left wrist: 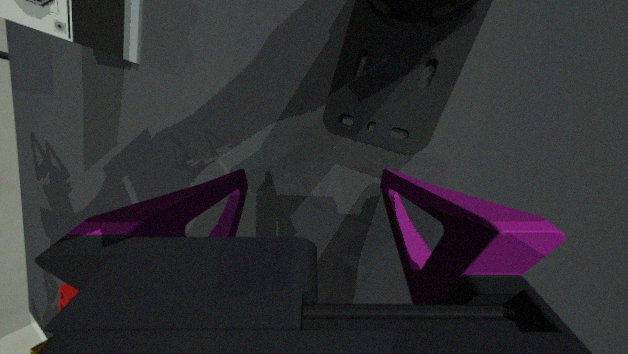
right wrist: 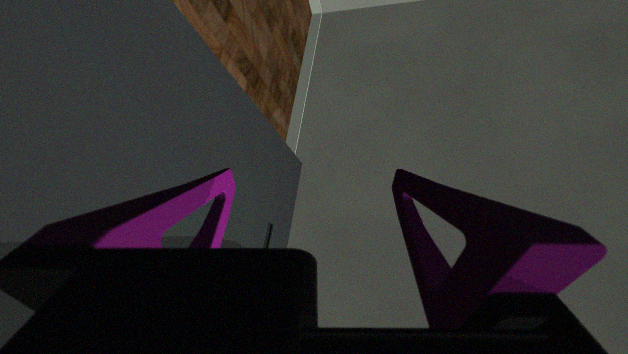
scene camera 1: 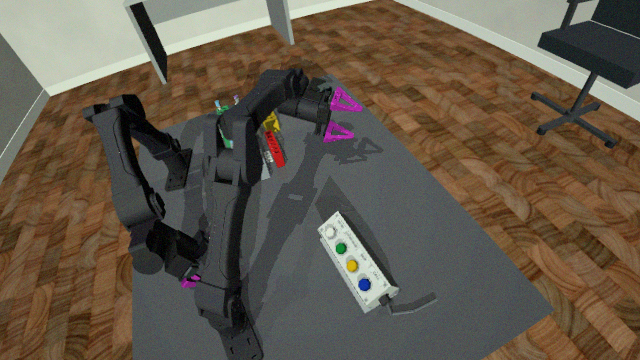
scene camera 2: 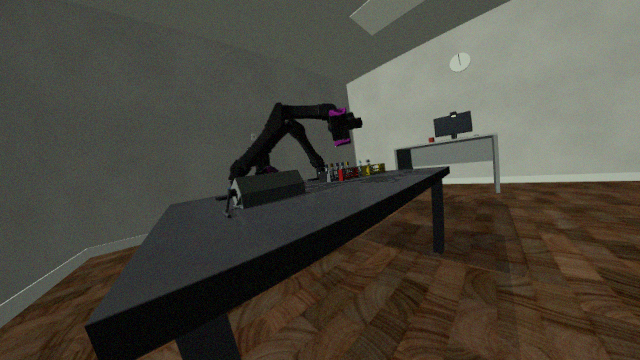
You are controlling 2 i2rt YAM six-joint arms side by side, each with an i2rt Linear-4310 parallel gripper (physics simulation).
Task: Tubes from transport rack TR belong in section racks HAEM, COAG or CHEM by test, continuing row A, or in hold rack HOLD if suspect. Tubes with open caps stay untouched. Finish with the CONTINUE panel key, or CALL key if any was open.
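Pixels of known places: left gripper, fingertip midpoint: (left wrist: 314, 176); right gripper, fingertip midpoint: (right wrist: 313, 177) (scene camera 1: 357, 123) (scene camera 2: 345, 127); left arm's base at its link origin: (scene camera 1: 179, 169); right arm's base at its link origin: (scene camera 1: 234, 324).
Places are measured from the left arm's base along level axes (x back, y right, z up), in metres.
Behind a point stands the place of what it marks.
A red rack (scene camera 1: 274, 149) {x -0.349, y 0.010, z 0.008 m} (scene camera 2: 341, 175) {x -0.371, y 0.092, z 0.027 m} (left wrist: 67, 296) {x -0.358, y 0.095, z 0.056 m}, a yellow rack (scene camera 1: 271, 122) {x -0.353, y -0.097, z 0.047 m} (scene camera 2: 381, 167) {x -0.312, y -0.285, z 0.031 m} and a white rack (scene camera 1: 268, 159) {x -0.325, y 0.049, z 0.003 m} stand together, partly behind my right arm in scene camera 1. Green parts and tube tops (scene camera 1: 217, 104) {x -0.152, y -0.241, z 0.084 m} show beyond it. Rack labels, test marks and cap states are too small to read. The white key panel (scene camera 1: 360, 260) {x -0.520, y 0.511, z 0.073 m} (scene camera 2: 270, 187) {x -0.560, y 0.493, z 0.041 m} (left wrist: 47, 21) {x -0.458, y 0.397, z 0.058 m} has white, green, yellow and blue keys. My left gripper (left wrist: 314, 176) {x -0.191, y 0.436, z 0.022 m} is open and empty above the table, mostly hidden in scene camera 1. My right gripper (scene camera 1: 356, 121) {x -0.594, y 0.215, z 0.209 m} (right wrist: 313, 177) {x -0.594, y 0.215, z 0.209 m} is open and empty, raised beyond the racks.
The panel's cable (scene camera 1: 415, 305) {x -0.619, y 0.619, z 0.007 m} lies at its near end. The right arm's base plate (scene camera 1: 242, 340) {x -0.235, y 0.611, z 0.010 m} (left wrist: 382, 112) {x -0.182, y 0.494, z 0.010 m} is on the dark table (scene camera 1: 450, 260) {x -0.739, y 0.530, z 0.000 m} (scene camera 2: 200, 255) {x -0.839, y 0.643, z 0.000 m}. A chair (scene camera 1: 595, 50) and a desk (scene camera 2: 450, 155) stand away from the table.
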